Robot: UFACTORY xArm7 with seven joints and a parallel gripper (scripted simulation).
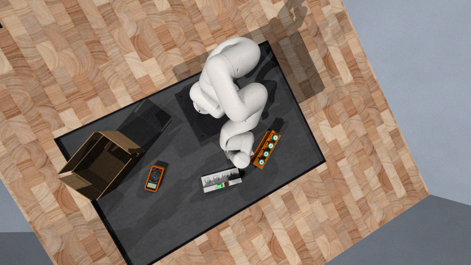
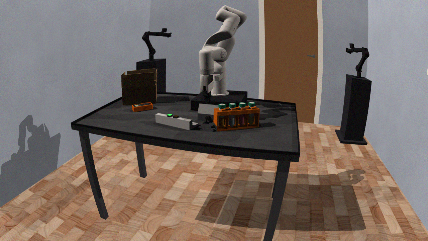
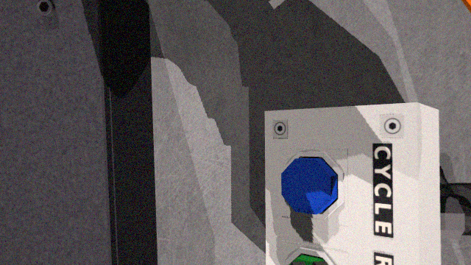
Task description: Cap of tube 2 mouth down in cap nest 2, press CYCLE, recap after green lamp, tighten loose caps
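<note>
Right now my hand is 3 cm above the green key. Round my hand: key housing 4 cm below, 2 cm to the left, 2 cm ahead; raised table edge 38 cm ahead, 14 cm to the right, 9 cm below; blue key 4 cm to the left, 3 cm below.
</note>
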